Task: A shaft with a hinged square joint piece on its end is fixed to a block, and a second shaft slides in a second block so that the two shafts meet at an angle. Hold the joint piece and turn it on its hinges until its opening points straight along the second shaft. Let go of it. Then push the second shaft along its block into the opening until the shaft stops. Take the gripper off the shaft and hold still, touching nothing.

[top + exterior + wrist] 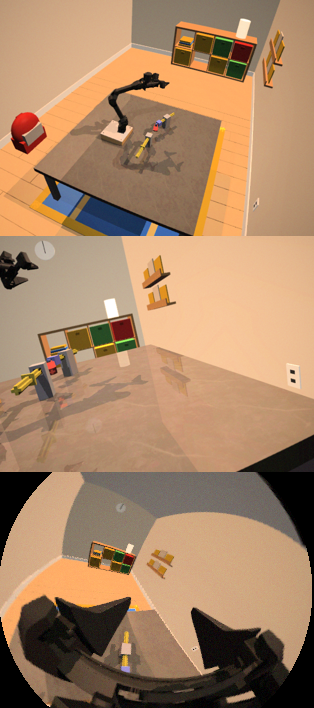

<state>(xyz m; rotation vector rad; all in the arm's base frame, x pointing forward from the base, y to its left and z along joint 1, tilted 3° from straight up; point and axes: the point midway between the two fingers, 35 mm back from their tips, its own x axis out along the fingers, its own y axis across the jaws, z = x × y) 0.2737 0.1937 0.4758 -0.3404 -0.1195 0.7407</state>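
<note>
Right now my gripper tip is 3 cm past the red square joint piece, 13 cm to the left of it and 42 cm above it.
</note>
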